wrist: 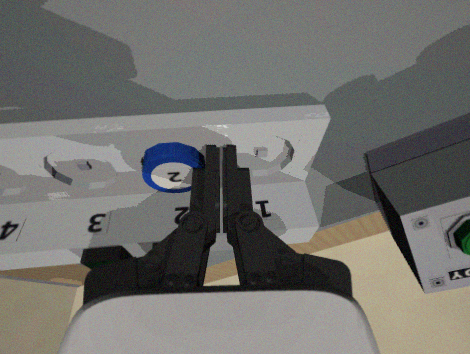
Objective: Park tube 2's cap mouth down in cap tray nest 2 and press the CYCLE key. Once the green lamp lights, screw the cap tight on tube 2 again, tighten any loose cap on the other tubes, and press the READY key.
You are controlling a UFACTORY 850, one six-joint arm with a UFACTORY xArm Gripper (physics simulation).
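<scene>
The blue cap (172,167) with a white disc marked 2 sits in nest 2 of the white cap tray (295,210), its marked top facing up. My gripper (221,161) is shut and empty, its fingers pressed together. It shows just right of the cap, between nests 2 and 1, and overlaps the cap's right edge in the view; whether it touches the cap cannot be told. Nest 1 (261,152) and nest 3 (84,166) hold no cap. A grey box at the right carries a green key (465,237) with a partly cut-off label ending in "DY". The tubes, the CYCLE key and the green lamp do not show.
The grey key box (420,185) stands to the right of the tray, across a gap. A dark block (106,256) with a greenish face shows below the tray's edge, partly behind my gripper. A wood-coloured edge (350,226) runs beneath the tray. Shadows fall across the grey surface beyond.
</scene>
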